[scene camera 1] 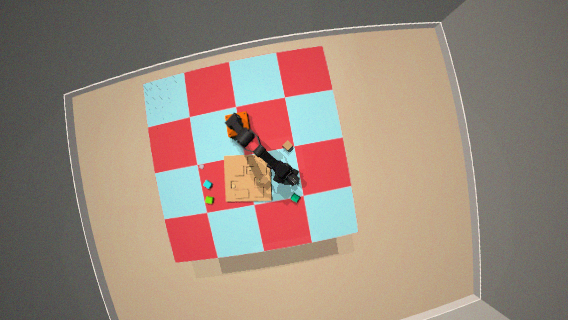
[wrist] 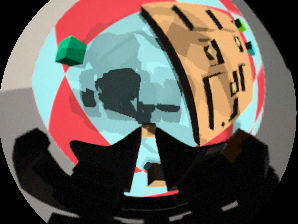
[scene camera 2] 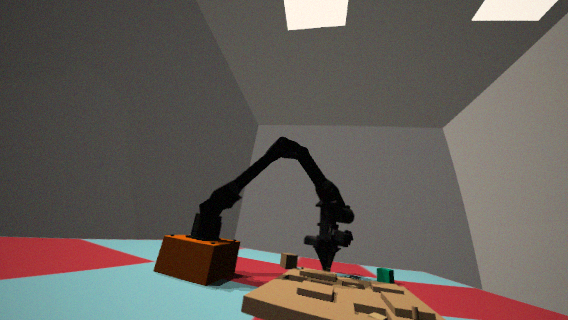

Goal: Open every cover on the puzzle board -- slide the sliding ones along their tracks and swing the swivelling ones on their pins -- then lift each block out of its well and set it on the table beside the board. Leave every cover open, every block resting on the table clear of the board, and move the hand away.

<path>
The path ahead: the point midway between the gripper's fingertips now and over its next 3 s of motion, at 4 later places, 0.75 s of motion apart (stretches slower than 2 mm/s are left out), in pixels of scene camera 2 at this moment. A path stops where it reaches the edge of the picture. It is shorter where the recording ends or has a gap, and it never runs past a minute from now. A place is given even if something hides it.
My gripper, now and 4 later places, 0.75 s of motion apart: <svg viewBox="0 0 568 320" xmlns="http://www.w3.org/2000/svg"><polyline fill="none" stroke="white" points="326,269 324,273 326,251 328,250 318,258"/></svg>
</path>
